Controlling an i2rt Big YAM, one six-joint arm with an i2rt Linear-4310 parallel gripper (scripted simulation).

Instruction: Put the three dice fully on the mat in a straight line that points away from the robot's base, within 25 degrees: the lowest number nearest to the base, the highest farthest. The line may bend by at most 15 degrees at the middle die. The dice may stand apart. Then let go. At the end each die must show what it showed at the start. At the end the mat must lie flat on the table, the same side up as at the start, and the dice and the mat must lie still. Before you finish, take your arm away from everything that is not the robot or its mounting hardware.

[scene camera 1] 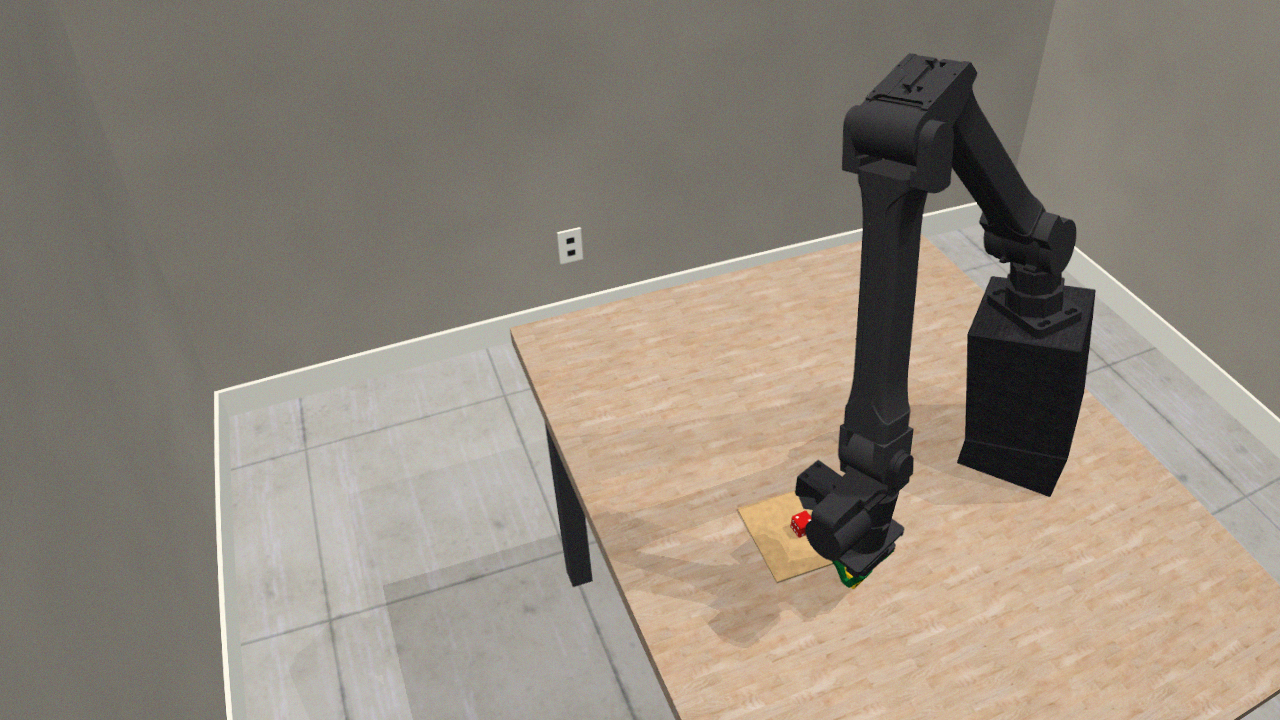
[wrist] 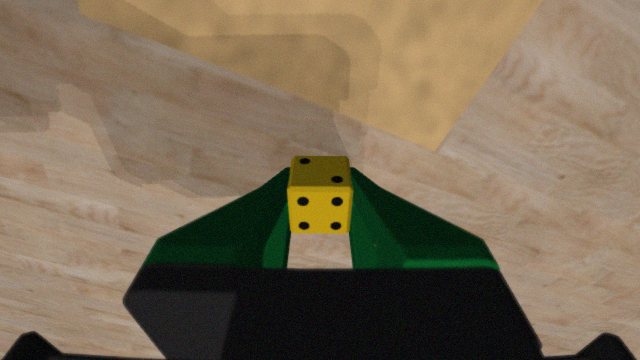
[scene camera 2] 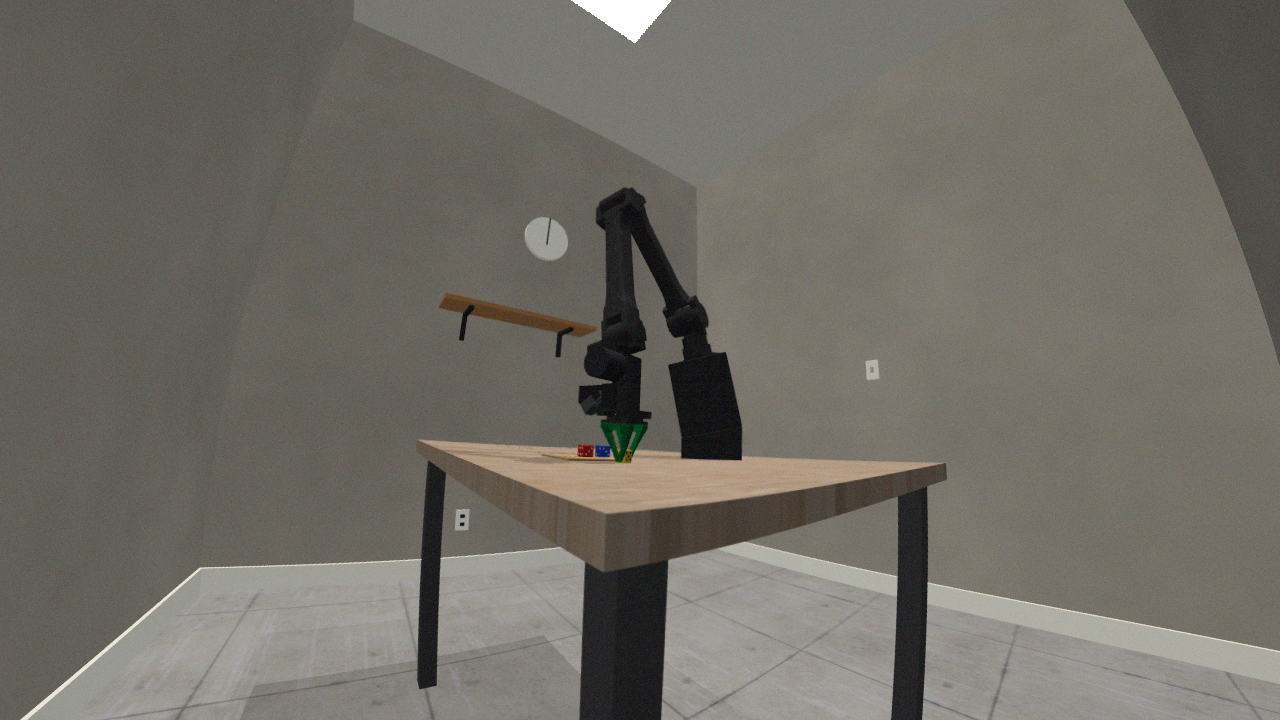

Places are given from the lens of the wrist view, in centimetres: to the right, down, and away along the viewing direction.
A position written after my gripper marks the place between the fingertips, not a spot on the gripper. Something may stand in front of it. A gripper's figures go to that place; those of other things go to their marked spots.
my gripper (wrist: 320, 179): 0, 0, 13
yellow die (wrist: 320, 191): 0, 0, 10
tan mat (wrist: 413, 76): 3, -4, 10
